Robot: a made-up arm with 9 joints. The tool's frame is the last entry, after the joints.
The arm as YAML. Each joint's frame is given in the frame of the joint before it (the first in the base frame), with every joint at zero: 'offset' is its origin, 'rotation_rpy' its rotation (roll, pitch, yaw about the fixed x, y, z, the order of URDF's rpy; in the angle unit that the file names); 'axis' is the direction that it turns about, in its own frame. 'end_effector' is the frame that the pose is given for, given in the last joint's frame.
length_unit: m
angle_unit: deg
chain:
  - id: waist
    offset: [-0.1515, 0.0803, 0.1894]
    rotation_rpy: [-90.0, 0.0, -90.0]
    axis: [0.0, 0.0, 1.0]
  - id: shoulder
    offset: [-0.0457, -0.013, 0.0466]
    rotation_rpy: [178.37, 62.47, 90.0]
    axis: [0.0, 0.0, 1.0]
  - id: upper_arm
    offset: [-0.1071, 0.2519, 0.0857]
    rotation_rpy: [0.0, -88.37, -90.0]
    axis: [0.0, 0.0, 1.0]
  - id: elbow
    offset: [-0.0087, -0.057, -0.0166]
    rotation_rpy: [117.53, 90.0, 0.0]
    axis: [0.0, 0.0, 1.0]
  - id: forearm
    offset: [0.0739, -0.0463, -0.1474]
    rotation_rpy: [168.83, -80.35, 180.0]
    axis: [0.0, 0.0, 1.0]
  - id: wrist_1
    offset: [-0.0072, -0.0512, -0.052]
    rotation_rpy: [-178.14, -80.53, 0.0]
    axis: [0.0, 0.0, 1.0]
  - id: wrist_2
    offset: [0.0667, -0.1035, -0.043]
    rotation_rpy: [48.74, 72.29, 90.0]
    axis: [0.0, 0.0, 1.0]
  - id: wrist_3
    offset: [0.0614, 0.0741, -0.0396]
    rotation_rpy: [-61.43, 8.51, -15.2]
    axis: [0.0, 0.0, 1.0]
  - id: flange
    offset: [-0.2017, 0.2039, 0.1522]
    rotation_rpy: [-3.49, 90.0, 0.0]
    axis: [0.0, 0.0, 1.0]
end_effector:
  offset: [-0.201, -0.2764, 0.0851]
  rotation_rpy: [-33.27, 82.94, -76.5]
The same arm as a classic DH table. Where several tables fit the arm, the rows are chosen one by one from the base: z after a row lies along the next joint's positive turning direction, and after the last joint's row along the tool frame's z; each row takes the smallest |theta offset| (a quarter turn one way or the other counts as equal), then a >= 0, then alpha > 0; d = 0 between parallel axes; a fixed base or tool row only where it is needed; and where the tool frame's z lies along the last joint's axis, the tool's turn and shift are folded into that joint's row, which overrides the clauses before.
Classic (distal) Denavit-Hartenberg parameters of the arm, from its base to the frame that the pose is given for. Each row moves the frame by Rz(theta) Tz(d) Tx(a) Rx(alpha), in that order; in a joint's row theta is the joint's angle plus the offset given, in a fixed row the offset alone. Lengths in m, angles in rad.
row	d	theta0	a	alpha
base (fixed)	0.1894	1.5708	0.0803	1.5708
waist	-0.0989	0.0320	0.0461	-2.0511
shoulder	0.0915	-1.5560	0.1071	1.5424
upper_arm	0.2354	1.0903	0.0186	1.5708
elbow	-0.1064	-0.1977	-0.0309	-1.7360
forearm	-0.1362	0.0000	-0.0509	1.7360
wrist_1	-0.0489	0.7015	0.1222	-1.3688
wrist_2	-0.1037	1.4607	0.0327	-1.0782
wrist_3	0.2549	-1.3411	-0.2158	-1.5708
flange	-0.1081	-0.7510	0.3392	-1.4678
tool (fixed)	0.0419	1.5030	0.0000	0.0000

